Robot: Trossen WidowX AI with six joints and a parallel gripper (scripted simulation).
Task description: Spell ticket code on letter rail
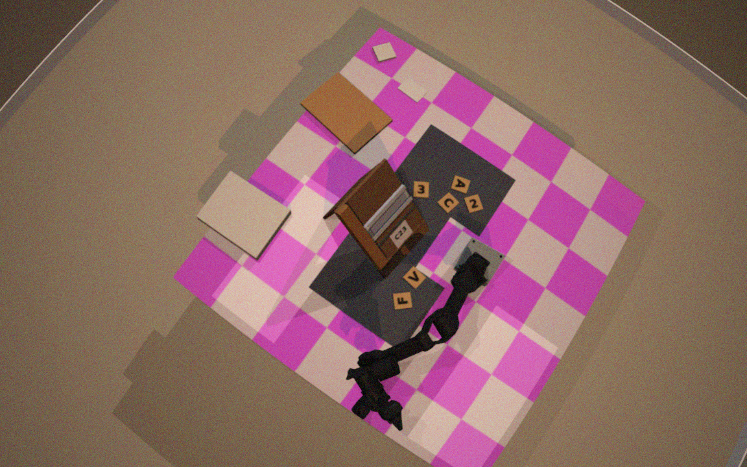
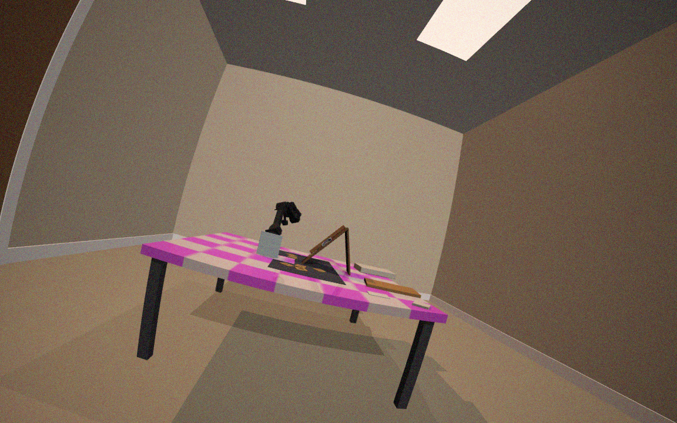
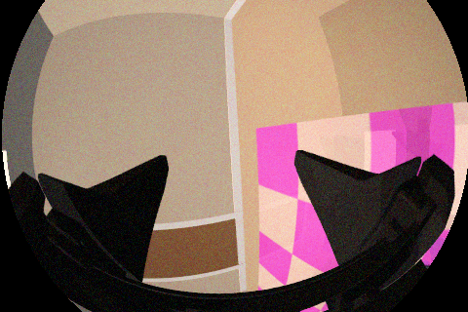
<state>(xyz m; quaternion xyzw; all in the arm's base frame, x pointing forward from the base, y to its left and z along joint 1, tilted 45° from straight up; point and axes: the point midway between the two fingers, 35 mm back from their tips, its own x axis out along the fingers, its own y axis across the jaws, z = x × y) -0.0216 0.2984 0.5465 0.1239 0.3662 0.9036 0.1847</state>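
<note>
The c tile is 270 mm ahead of my gripper tip, 760 mm to the right of it and 240 mm below it. From my gripper tip the other things lie so: f tile 210 mm ahead, 370 mm to the right, 240 mm below; white ticket 340 mm ahead, 550 mm to the right, 170 mm below; v tile 220 mm ahead, 460 mm to the right, 240 mm below.
</note>
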